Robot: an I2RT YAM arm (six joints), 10 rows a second.
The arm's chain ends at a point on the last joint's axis. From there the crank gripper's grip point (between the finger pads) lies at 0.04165 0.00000 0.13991 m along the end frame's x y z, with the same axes.
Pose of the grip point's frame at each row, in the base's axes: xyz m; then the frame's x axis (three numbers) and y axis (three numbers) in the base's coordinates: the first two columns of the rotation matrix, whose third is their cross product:
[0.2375, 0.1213, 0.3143, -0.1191, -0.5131, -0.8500, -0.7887, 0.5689, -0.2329]
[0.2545, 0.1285, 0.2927, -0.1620, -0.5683, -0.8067, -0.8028, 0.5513, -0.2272]
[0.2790, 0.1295, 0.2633, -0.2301, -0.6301, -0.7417, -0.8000, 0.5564, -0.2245]
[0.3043, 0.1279, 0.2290, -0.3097, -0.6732, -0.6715, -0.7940, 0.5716, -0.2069]
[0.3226, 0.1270, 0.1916, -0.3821, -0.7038, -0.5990, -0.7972, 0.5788, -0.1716]
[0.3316, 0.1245, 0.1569, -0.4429, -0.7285, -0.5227, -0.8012, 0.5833, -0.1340]
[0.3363, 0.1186, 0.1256, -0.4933, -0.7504, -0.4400, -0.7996, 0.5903, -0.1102]
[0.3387, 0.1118, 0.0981, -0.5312, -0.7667, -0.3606, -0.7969, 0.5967, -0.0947]
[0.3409, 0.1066, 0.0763, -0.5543, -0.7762, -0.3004, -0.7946, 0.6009, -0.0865]
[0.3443, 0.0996, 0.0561, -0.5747, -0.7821, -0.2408, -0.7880, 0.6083, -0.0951]
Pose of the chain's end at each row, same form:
[0.1581, 0.0528, 0.4158, -0.1191, -0.5131, -0.8500, -0.7887, 0.5689, -0.2329]
[0.1810, 0.0667, 0.4026, -0.1620, -0.5683, -0.8067, -0.8028, 0.5513, -0.2272]
[0.2111, 0.0800, 0.3826, -0.2301, -0.6301, -0.7417, -0.8000, 0.5564, -0.2245]
[0.2440, 0.0903, 0.3565, -0.3097, -0.6732, -0.6715, -0.7940, 0.5716, -0.2069]
[0.2731, 0.0987, 0.3260, -0.3821, -0.7038, -0.5990, -0.7972, 0.5788, -0.1716]
[0.2937, 0.1046, 0.2965, -0.4429, -0.7285, -0.5227, -0.8012, 0.5833, -0.1340]
[0.3089, 0.1082, 0.2686, -0.4933, -0.7504, -0.4400, -0.7996, 0.5903, -0.1102]
[0.3206, 0.1106, 0.2429, -0.5312, -0.7667, -0.3606, -0.7969, 0.5967, -0.0947]
[0.3293, 0.1122, 0.2217, -0.5543, -0.7762, -0.3004, -0.7946, 0.6009, -0.0865]
[0.3373, 0.1133, 0.2013, -0.5747, -0.7821, -0.2408, -0.7880, 0.6083, -0.0951]

